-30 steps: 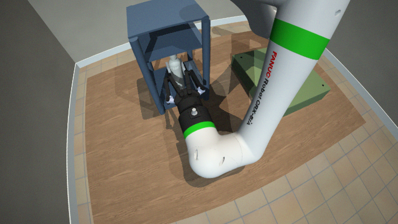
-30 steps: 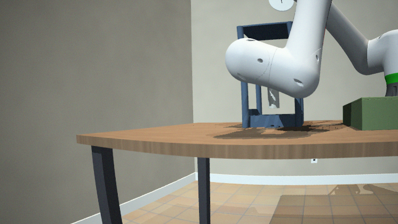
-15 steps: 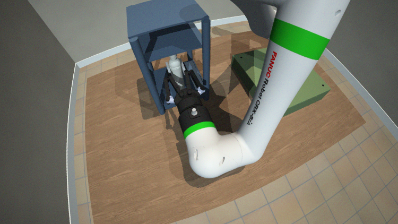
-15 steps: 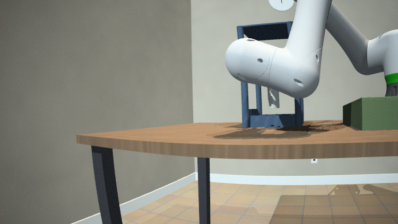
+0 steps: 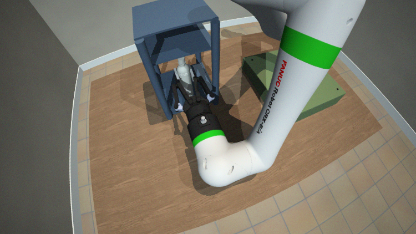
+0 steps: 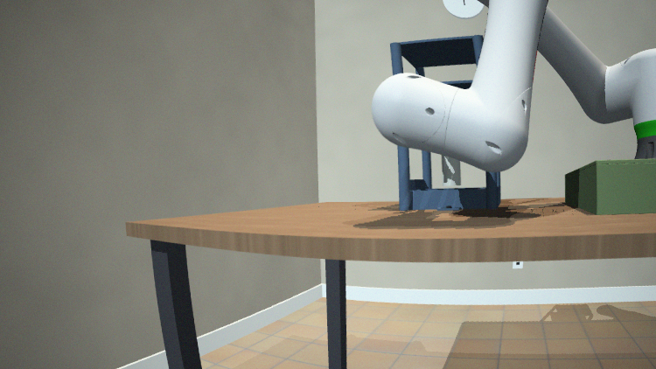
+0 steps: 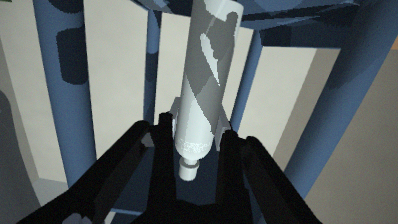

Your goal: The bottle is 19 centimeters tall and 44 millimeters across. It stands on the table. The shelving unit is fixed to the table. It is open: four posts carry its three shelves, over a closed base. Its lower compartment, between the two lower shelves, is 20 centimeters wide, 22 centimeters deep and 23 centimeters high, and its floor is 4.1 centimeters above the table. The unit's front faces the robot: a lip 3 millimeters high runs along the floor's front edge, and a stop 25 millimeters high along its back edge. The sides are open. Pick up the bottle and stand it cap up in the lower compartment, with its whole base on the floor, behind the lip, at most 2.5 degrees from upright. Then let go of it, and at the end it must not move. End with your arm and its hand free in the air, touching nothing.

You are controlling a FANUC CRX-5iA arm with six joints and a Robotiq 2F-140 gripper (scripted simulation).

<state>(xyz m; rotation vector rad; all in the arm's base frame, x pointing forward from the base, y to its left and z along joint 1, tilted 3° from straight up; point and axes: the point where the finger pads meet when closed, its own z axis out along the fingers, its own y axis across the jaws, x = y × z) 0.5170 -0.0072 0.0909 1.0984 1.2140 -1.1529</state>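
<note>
The blue shelving unit is 6 cm to the right of my hand, 3 cm above it and 1 cm ahead of it.
</note>
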